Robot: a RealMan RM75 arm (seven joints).
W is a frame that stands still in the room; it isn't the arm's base.
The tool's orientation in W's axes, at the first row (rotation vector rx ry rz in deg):
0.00 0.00 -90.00
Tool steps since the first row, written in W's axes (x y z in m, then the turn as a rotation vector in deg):
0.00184 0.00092 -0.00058 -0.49 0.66 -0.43
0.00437 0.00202 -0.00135 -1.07 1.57 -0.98
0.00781 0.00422 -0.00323 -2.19 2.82 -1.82
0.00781 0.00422 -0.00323 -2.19 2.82 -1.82
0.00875 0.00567 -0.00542 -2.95 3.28 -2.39
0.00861 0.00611 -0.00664 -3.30 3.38 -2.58
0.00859 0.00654 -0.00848 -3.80 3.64 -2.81
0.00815 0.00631 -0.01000 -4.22 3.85 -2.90
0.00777 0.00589 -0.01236 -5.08 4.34 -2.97
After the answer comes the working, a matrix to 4 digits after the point.
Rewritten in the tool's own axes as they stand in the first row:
-0.00092 0.00184 -0.00058 -0.66 -0.49 -0.43
-0.00202 0.00437 -0.00135 -1.57 -1.07 -0.98
-0.00422 0.00781 -0.00323 -2.82 -2.19 -1.82
-0.00422 0.00781 -0.00323 -2.82 -2.19 -1.82
-0.00567 0.00875 -0.00542 -3.28 -2.95 -2.39
-0.00611 0.00861 -0.00664 -3.38 -3.30 -2.58
-0.00654 0.00859 -0.00848 -3.64 -3.80 -2.81
-0.00631 0.00815 -0.01000 -3.85 -4.22 -2.90
-0.00589 0.00777 -0.01236 -4.34 -5.08 -2.97

The tool's axes in the first row as the columns of a matrix, in W's axes (rounded; the answer above uses it unrounded):
0.0000 1.0000 0.0000
-1.0000 0.0000 0.0000
0.0000 0.0000 1.0000

